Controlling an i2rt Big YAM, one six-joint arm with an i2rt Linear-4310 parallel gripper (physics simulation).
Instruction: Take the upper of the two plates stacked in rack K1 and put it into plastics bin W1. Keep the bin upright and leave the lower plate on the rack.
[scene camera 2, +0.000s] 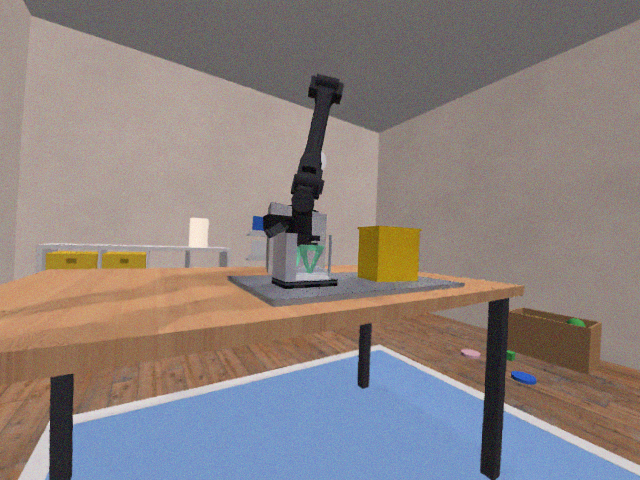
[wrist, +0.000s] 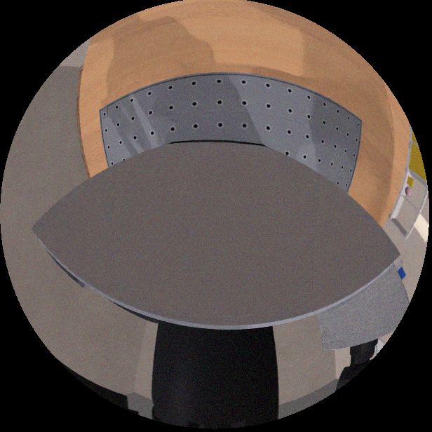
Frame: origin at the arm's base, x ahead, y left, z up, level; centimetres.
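Where they show: gripper, between the fingertips: (scene camera 2: 300, 272).
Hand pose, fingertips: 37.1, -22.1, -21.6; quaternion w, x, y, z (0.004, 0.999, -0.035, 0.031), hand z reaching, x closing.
Things, the pixels of their centre, and the offset from my fingertips, as dx, dy, dz. Level surfaces: height alone.
- light grey housing with a black base, middle of its body: (scene camera 2: 305, 259) +0.2, +1.2, +3.6
- pale flat shape, middle of its body: (scene camera 2: 301, 274) +0.1, +0.2, -0.8
- yellow bin W1, middle of its body: (scene camera 2: 387, 253) +0.3, +35.5, +5.5
- grey mat, height of its surface: dz -3.1
- wooden table, height of its surface: dz -4.7
A light grey housing with a black base (scene camera 2: 283, 258) stands on the dark mat in scene camera 2; I take it for rack K1. Its broad grey top (wrist: 215, 225) fills the middle of the wrist view and hides the fingers and plates there. My gripper (scene camera 2: 309, 267) points down inside the housing, its green fingers open, low over a pale flat shape (scene camera 2: 312, 276) near the base. I cannot tell the two plates apart or see how they lie. The yellow bin W1 (scene camera 2: 387, 254) stands upright on the mat, to the right of the housing; its inside is hidden.
The grey mat (scene camera 2: 434, 282) lies on the wooden table (scene camera 2: 129, 299). Thin upright posts (scene camera 2: 329, 255) stand by the housing. A perforated grey plate (wrist: 220, 114) lies on the table in the wrist view. Behind the table is a white shelf unit (scene camera 2: 170, 246) with yellow drawers.
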